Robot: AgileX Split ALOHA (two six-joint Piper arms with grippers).
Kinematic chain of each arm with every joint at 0, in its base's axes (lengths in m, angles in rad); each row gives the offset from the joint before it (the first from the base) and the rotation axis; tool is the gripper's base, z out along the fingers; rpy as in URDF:
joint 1: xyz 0 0 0.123 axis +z
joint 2: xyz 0 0 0 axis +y
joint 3: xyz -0.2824 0 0.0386 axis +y
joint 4: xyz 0.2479 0 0.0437 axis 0.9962 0 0.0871
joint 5: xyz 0 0 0 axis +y
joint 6: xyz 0.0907 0 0.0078 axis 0.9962 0 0.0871
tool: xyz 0 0 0 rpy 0 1.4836 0
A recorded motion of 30 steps. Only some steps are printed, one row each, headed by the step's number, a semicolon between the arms.
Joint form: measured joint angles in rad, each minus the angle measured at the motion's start. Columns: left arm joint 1, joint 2, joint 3, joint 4, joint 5, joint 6; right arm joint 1, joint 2, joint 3, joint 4, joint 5, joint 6.
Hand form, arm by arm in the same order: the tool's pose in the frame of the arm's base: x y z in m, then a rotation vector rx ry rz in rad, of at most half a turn. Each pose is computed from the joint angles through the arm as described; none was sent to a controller.
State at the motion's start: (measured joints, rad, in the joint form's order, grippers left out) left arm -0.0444 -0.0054 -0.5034 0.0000 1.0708 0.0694; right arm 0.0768 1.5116 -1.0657 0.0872 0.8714 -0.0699
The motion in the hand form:
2: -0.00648 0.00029 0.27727 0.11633 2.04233 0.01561; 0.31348 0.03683 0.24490 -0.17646 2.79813 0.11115
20: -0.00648 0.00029 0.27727 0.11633 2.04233 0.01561; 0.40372 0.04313 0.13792 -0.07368 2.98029 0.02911
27: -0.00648 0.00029 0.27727 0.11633 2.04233 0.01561; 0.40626 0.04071 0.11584 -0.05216 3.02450 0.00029
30: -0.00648 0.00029 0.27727 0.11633 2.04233 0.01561; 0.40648 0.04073 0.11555 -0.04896 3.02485 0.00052
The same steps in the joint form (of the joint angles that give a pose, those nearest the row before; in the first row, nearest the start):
2: 0.0000 0.0000 0.0000 0.0000 0.0000 0.0000; 0.0213 0.0814 -0.0550 0.0000 -0.0226 -0.0045
20: 0.0000 0.0000 0.0000 0.0000 0.0000 0.0000; 0.0282 0.5700 -0.3323 -0.0782 -0.0583 0.1198
27: 0.0000 0.0000 0.0000 0.0000 0.0000 0.0000; 0.0252 0.6282 -0.3390 -0.1006 -0.0647 0.1461
30: 0.0000 0.0000 0.0000 0.0000 0.0000 0.0000; 0.0252 0.6295 -0.3401 -0.1005 -0.0646 0.1482

